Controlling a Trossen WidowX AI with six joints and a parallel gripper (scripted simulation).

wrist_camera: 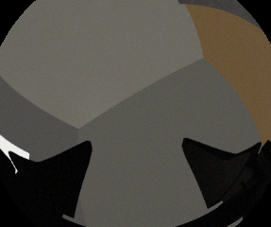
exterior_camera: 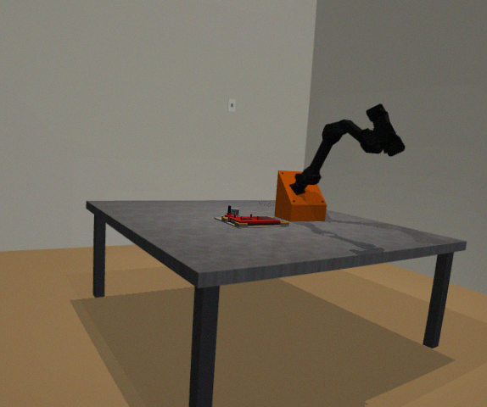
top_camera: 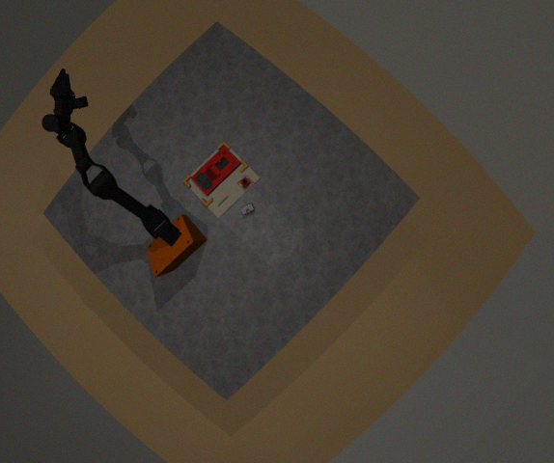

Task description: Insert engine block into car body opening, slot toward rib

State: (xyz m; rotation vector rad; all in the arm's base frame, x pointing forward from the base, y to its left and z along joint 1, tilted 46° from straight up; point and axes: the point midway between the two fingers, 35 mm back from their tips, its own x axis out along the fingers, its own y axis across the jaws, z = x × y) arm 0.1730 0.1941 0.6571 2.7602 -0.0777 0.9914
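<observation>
Now: gripper tip 1 cm past the grey engine block, 77 cm to the left of it and 42 cm above it.
</observation>
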